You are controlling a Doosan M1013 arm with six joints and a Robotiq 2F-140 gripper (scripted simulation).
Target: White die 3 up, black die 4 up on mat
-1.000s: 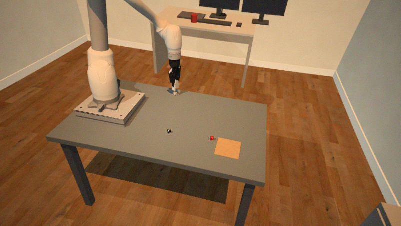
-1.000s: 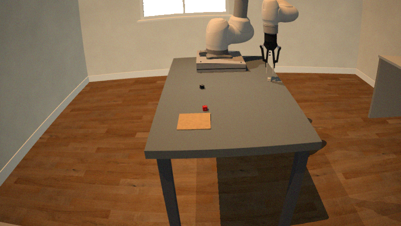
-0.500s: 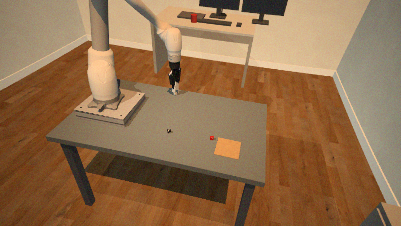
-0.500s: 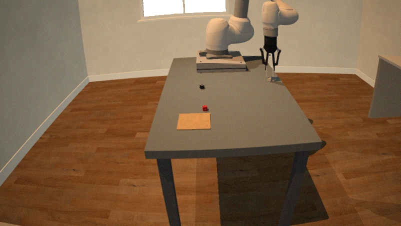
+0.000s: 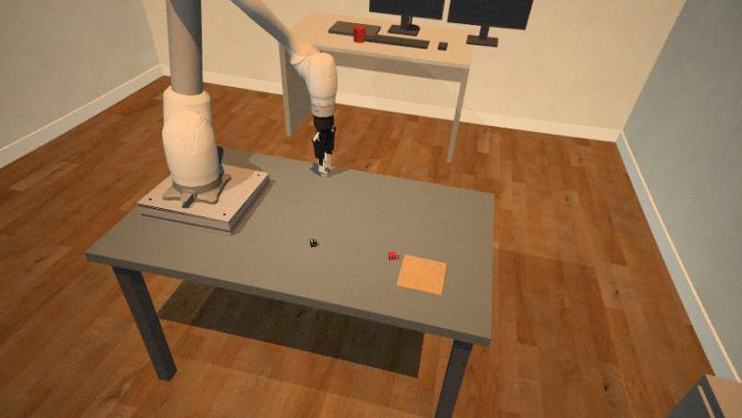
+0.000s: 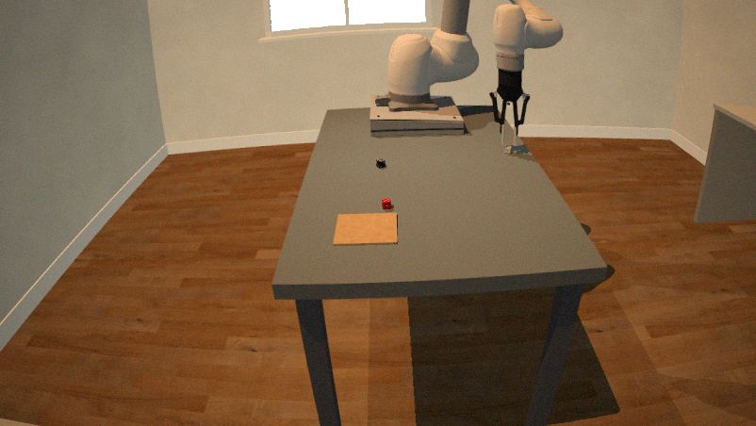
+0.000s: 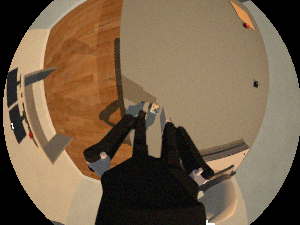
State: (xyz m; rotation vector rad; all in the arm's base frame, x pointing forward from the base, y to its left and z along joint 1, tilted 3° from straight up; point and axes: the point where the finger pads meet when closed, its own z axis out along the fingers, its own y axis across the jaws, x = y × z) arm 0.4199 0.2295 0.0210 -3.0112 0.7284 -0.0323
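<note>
The white die is 50 mm below my hand. Round my hand: orange mat 520 mm to the right, 380 mm ahead, 60 mm below; then black die 420 mm to the right, 50 mm below, 20 mm ahead; then red die 450 mm to the right, 290 mm ahead, 50 mm below.
</note>
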